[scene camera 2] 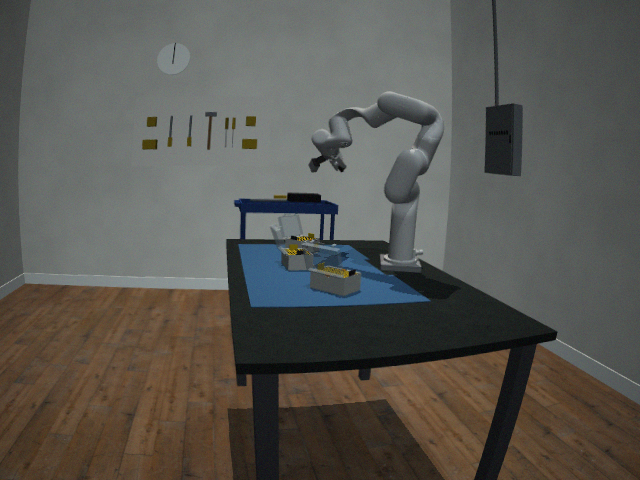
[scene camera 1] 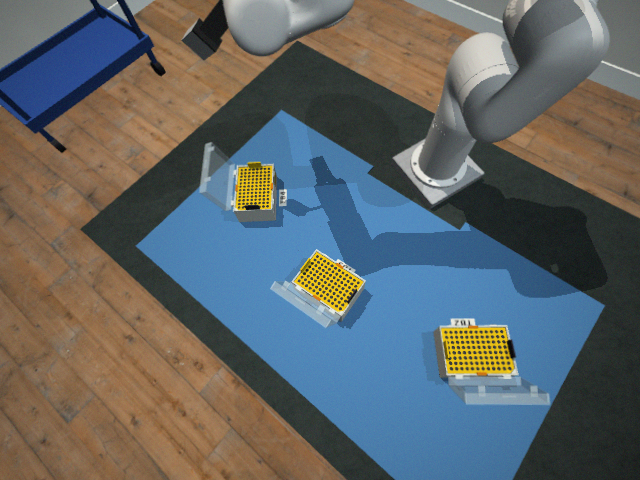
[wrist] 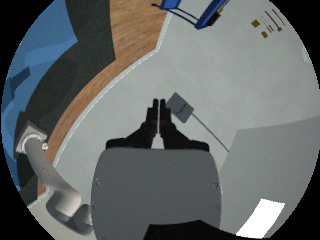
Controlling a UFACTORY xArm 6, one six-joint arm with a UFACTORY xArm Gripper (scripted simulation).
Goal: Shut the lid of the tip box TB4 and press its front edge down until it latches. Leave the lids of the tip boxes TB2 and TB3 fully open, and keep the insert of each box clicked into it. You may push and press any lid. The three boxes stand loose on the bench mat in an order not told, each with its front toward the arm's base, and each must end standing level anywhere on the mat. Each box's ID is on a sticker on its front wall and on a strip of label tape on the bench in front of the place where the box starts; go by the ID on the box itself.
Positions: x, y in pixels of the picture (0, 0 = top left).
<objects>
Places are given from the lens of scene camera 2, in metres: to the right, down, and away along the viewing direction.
blue mat (scene camera 2: 269, 283): -0.15, 0.13, 1.30
</objects>
